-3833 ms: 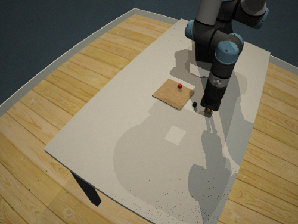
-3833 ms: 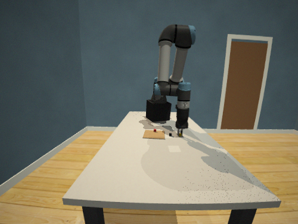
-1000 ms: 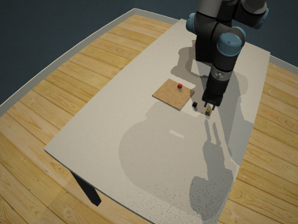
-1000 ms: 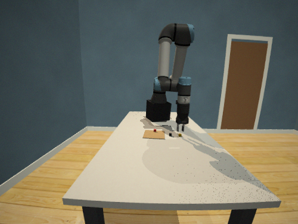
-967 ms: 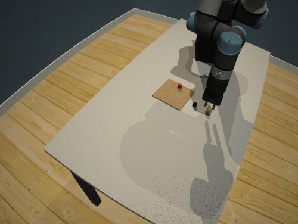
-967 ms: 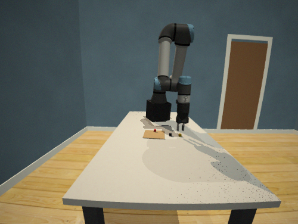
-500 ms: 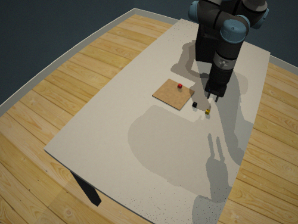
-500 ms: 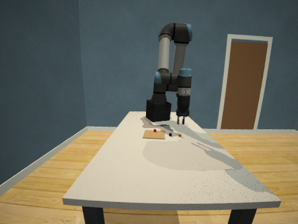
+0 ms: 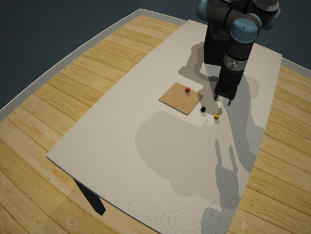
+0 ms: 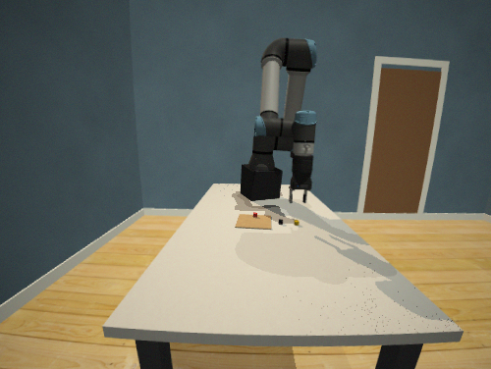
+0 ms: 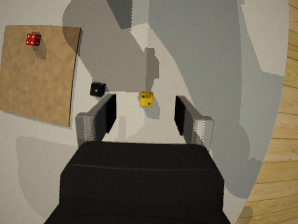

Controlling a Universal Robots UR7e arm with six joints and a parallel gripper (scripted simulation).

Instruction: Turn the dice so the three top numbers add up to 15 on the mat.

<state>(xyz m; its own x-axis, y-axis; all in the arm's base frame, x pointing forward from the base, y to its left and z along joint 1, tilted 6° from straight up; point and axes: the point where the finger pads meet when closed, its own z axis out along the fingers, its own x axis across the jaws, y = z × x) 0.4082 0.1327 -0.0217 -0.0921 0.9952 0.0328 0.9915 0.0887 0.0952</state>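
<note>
My gripper is now 10 cm above the yellow die and 1 cm short of it. Round my hand: black die: 10 cm below, 6 cm to the right; then red die: 17 cm to the right, 10 cm below, 6 cm behind; then brown mat: 17 cm to the right, 11 cm below, 1 cm behind.
</note>
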